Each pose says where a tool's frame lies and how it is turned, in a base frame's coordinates. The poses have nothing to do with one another.
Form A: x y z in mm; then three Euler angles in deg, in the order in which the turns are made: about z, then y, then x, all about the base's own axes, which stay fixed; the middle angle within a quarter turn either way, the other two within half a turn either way.
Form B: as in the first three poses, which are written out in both.
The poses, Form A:
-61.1, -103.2, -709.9, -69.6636, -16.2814, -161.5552
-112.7, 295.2, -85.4, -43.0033, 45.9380, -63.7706
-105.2, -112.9, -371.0, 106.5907, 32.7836, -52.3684
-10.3, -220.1, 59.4, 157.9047, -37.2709, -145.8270
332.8, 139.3, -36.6, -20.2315, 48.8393, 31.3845
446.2, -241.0, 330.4, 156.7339, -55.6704, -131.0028
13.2, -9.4, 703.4, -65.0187, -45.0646, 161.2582
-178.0, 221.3, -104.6, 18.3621, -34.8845, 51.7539
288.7, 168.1, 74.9, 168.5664, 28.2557, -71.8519
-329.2, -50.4, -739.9, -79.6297, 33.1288, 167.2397
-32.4, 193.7, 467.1, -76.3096, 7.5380, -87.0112
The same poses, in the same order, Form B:
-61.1, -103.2, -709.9, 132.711, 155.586, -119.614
-112.7, 295.2, -85.4, 40.962, 72.100, -113.507
-105.2, -112.9, -371.0, 50.880, 59.114, 39.249
-10.3, -220.1, 59.4, 143.569, 131.177, 109.637
332.8, 139.3, -36.6, -24.479, 55.814, 18.786
446.2, -241.0, 330.4, 152.734, 111.716, 102.410
13.2, -9.4, 703.4, -162.225, 131.979, -39.411
-178.0, 221.3, -104.6, -131.597, 59.482, 132.628
288.7, 168.1, 74.9, 60.508, 74.076, 87.387
-329.2, -50.4, -739.9, -18.698, 144.762, 77.862
-32.4, 193.7, 467.1, 82.452, 87.037, -165.917

